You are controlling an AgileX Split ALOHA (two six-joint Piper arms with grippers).
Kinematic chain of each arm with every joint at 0, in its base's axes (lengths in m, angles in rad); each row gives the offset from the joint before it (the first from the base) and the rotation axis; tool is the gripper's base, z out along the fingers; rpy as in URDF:
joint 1: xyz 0 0 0.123 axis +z
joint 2: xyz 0 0 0 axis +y
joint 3: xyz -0.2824 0 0.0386 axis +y
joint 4: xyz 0.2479 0 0.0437 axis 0.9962 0 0.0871
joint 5: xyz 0 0 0 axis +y
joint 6: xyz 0.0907 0 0.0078 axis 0.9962 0 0.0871
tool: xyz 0 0 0 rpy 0 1.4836 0
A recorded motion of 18 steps. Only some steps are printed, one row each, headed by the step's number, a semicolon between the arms.
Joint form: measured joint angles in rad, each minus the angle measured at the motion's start. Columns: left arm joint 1, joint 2, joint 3, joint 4, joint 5, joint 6; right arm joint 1, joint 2, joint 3, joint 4, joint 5, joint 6.
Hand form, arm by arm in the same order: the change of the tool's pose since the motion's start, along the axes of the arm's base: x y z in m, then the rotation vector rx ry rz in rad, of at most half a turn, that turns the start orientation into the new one. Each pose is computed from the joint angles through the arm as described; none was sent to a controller.
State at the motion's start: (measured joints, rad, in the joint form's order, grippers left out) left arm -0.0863 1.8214 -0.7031 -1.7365 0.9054 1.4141; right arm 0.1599 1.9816 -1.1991 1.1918 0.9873 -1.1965
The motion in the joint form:
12: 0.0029 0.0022 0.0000 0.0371 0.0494 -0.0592; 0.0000 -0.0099 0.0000 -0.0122 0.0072 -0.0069
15: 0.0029 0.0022 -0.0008 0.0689 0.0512 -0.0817; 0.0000 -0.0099 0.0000 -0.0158 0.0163 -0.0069
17: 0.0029 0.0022 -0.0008 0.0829 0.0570 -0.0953; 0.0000 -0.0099 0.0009 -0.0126 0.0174 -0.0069
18: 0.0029 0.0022 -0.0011 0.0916 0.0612 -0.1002; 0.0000 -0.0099 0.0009 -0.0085 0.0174 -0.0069
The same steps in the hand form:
12: -0.0037 -0.0019 0.0013 -0.0433 0.0457 -0.0272; -0.0015 -0.0003 0.0033 -0.0046 -0.0134 0.0170
15: -0.0056 -0.0021 0.0003 -0.0354 0.0629 -0.0448; -0.0024 -0.0001 0.0034 -0.0026 -0.0096 0.0258
17: -0.0068 -0.0024 0.0002 -0.0371 0.0738 -0.0534; -0.0025 0.0000 0.0034 0.0003 -0.0079 0.0245
18: -0.0074 -0.0026 0.0002 -0.0375 0.0773 -0.0608; -0.0023 0.0002 0.0036 0.0034 -0.0074 0.0219

